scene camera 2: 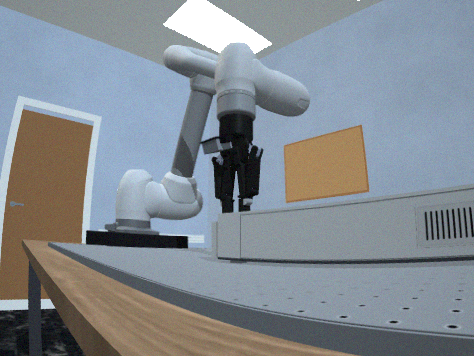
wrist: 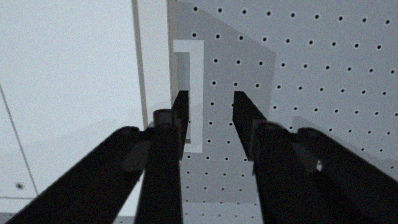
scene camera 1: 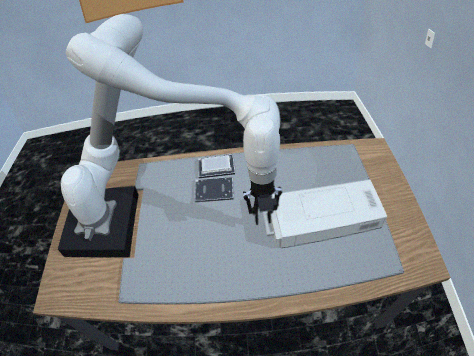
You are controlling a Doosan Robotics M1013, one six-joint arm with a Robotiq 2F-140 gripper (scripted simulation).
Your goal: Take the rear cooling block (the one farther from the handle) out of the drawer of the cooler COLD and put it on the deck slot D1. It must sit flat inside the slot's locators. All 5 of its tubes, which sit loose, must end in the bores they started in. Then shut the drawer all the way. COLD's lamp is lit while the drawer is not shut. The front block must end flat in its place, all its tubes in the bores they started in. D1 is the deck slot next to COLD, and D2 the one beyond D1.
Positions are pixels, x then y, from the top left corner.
white cooler: scene camera 2; wrist 78, 78; scene camera 1
same spot on white cooler: point(scene camera 2: 423, 226) = point(scene camera 1: 360, 227)
